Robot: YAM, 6 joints.
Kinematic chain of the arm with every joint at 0, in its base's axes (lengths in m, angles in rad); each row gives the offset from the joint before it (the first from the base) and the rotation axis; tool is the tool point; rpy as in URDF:
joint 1: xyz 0 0 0.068 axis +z
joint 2: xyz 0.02 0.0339 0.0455 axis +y
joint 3: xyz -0.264 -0.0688 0 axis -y
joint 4: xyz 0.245 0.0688 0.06 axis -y
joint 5: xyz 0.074 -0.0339 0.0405 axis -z
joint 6: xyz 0.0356 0 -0.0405 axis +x
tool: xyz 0 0 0 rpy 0 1.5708 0
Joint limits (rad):
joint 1: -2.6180..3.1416
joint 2: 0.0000..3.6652
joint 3: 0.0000..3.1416
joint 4: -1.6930..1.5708
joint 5: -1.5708..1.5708
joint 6: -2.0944..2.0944
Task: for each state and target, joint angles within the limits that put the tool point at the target. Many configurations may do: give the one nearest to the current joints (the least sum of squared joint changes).
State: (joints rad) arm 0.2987 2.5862 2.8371 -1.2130 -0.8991 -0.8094
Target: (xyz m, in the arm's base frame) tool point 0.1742 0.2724 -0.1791
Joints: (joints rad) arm 0.9180 3.2767 2.0025 -1.4398 -0.8643 -0.8094
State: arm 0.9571 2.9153 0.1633 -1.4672 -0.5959 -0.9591
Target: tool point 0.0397 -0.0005 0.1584
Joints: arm 0.1255 2.9787 0.0323 -1.6515 0.1541 -0.9591
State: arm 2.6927 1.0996 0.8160 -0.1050 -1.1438 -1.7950
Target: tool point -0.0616 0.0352 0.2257
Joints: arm 2.1504 0.2032 0.4075 -0.7939 -1.1340 -1.7950
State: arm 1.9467 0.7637 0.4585 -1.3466 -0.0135 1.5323
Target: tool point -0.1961 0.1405 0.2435
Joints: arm 2.5062 1.3182 0.9897 -0.9077 -0.0931 1.5323
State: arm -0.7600 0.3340 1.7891 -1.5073 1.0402 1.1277
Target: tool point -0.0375 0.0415 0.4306
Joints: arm -1.2783 0.4947 1.5260 -1.5444 0.7376 1.1277
